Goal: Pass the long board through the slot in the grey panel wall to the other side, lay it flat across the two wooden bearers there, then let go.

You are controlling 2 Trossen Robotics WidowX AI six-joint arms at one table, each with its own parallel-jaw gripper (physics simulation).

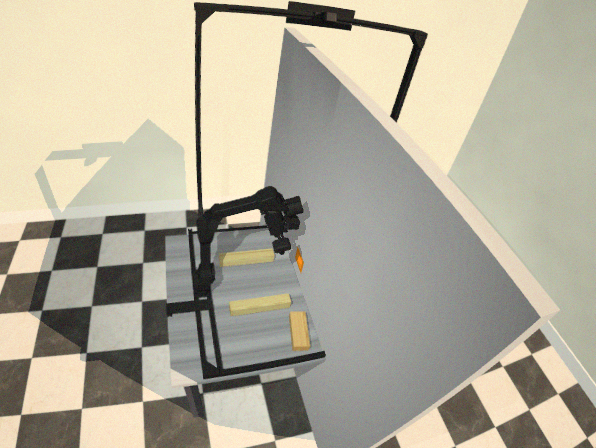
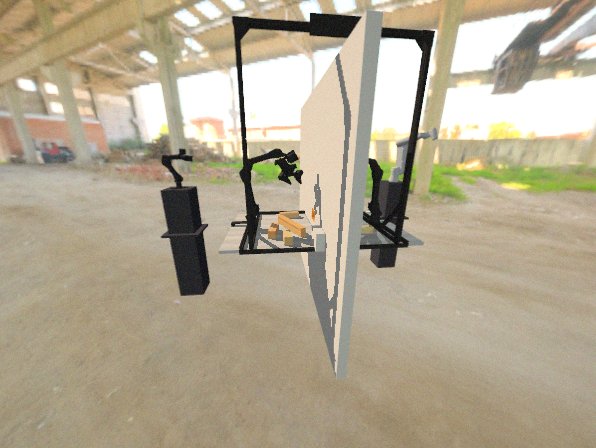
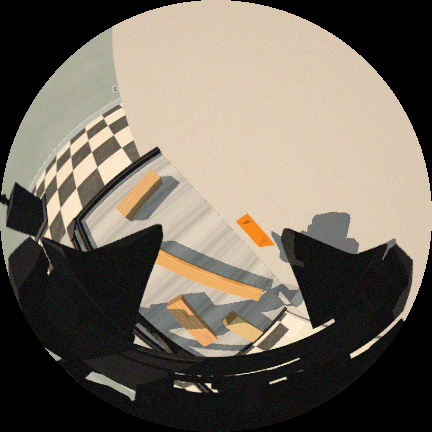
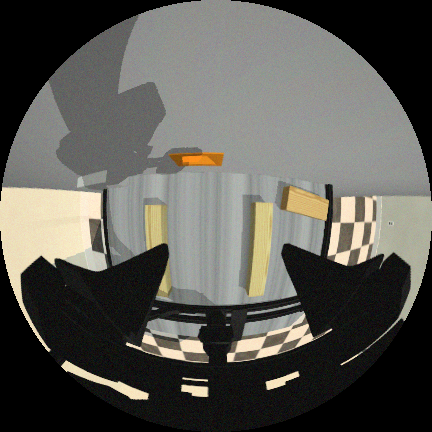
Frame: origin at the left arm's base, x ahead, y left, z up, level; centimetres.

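Seen in the pictures: left gripper, fingertip midpoint: [image 2: 296, 184] [image 3: 224, 232]; right gripper, fingertip midpoint: [image 4: 227, 250]; right arm's base, origin of the base link: [image 1: 202, 290] [image 2: 374, 222] [image 4: 215, 316].
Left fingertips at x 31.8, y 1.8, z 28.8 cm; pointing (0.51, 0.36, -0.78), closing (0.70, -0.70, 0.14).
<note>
A point is followed by its place in that frame.
The long board [image 2: 291, 224] {x 27.5, y -8.8, z 3.0 cm} [image 3: 210, 280] {x 28.1, y -6.2, z 4.0 cm} lies on the table on the left arm's side of the panel wall [image 1: 375, 225] {x 48.2, y 33.3, z 65.6 cm} [image 2: 325, 125] {x 43.2, y -30.9, z 63.0 cm} [image 3: 250, 100] {x 43.3, y 9.8, z 31.6 cm} [image 4: 275, 90] {x 48.2, y 3.2, z 26.8 cm}. The orange-rimmed slot [image 1: 300, 260] {x 47.0, y -5.9, z 6.0 cm} [image 2: 313, 214] {x 44.0, y -1.0, z 7.4 cm} [image 3: 257, 234] {x 44.5, y -6.2, z 5.9 cm} [image 4: 217, 160] {x 48.5, y -0.6, z 8.1 cm} is low in the wall. Beyond the wall, one pale bearer [image 1: 247, 257] {x 69.5, y -13.8, z 2.5 cm} [image 4: 156, 220] {x 60.6, y -14.6, z 2.5 cm} and a second bearer [image 1: 260, 304] {x 68.8, y 11.9, z 2.5 cm} [image 4: 260, 245] {x 66.2, y 10.3, z 2.5 cm} lie apart, roughly parallel. My left gripper [image 2: 293, 178] {x 31.8, y 1.8, z 28.8 cm} [image 3: 224, 232] {x 31.8, y 1.8, z 28.8 cm} is open and empty, above the board. My right gripper [image 1: 288, 235] [image 4: 227, 250] {x 60.3, y -0.1, z 23.9 cm} is open and empty, above the bearers' side near the wall.
On the board's side lie a block [image 3: 140, 195] {x 28.6, y 23.1, z 2.5 cm}, a second block [image 3: 192, 320] {x 16.6, y -11.5, z 3.1 cm} near the board and a paler block [image 3: 242, 327] {x 23.8, y -24.1, z 3.1 cm}. On the bearers' side a wooden block [image 1: 300, 331] {x 55.8, y 26.7, z 1.9 cm} [image 4: 305, 202] {x 55.3, y 23.5, z 1.9 cm} lies near the wall. A black frame [image 1: 198, 125] {x 88.6, y -34.4, z 58.1 cm} [image 2: 240, 100] {x 2.4, y -37.5, z 71.9 cm} stands over the table.
</note>
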